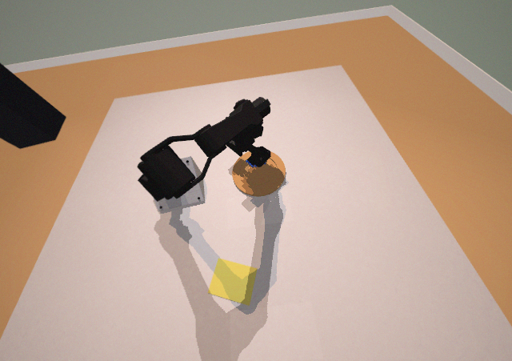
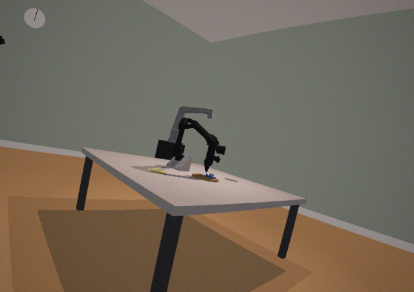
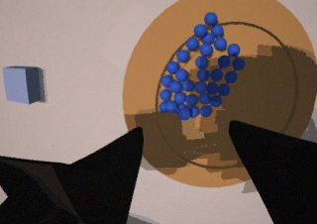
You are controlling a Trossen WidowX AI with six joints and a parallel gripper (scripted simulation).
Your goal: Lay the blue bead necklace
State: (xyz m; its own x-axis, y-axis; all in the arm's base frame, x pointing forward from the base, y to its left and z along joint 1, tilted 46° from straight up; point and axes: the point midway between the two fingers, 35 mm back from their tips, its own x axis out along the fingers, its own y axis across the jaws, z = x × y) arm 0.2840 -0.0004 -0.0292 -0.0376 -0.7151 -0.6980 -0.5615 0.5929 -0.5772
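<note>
My gripper tip is 30 mm short of the round bead board, 40 mm to the left of it and 30 mm above it. From my gripper tip the other things lie so: yellow square patch: 130 mm behind, 360 mm to the right, 40 mm below; then flat grey tile: 70 mm ahead, 270 mm to the left, 40 mm below; then light blue cube: 60 mm behind, 160 mm to the left, 30 mm below.
</note>
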